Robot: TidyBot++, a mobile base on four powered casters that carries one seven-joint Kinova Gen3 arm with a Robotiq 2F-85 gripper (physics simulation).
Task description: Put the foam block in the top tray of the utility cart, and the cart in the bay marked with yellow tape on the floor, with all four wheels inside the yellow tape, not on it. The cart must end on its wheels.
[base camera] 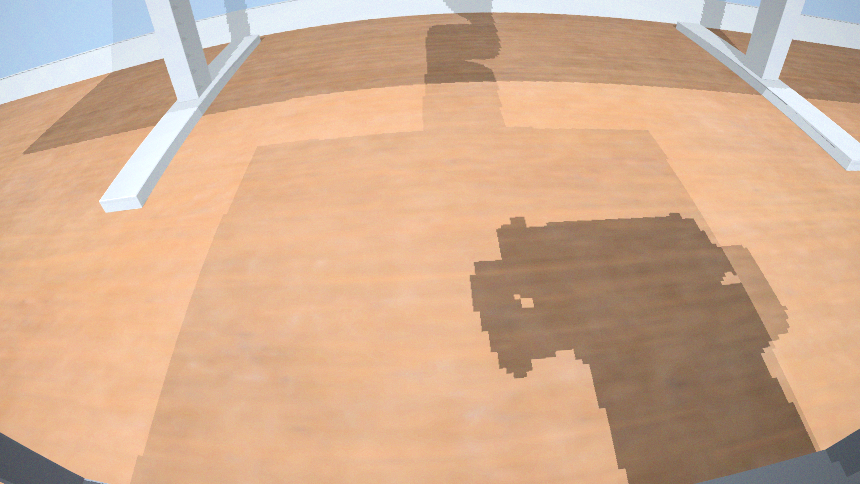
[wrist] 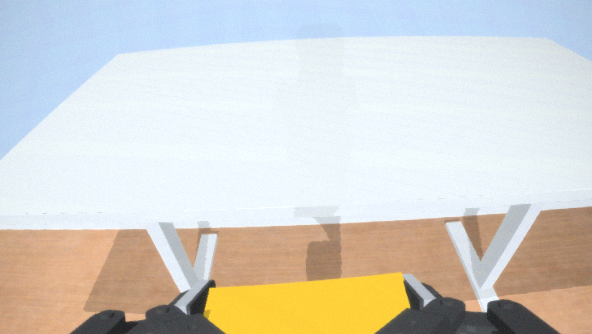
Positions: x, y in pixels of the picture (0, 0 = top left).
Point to a white table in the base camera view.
196, 84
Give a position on a white table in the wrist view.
319, 127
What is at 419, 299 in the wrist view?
The gripper.
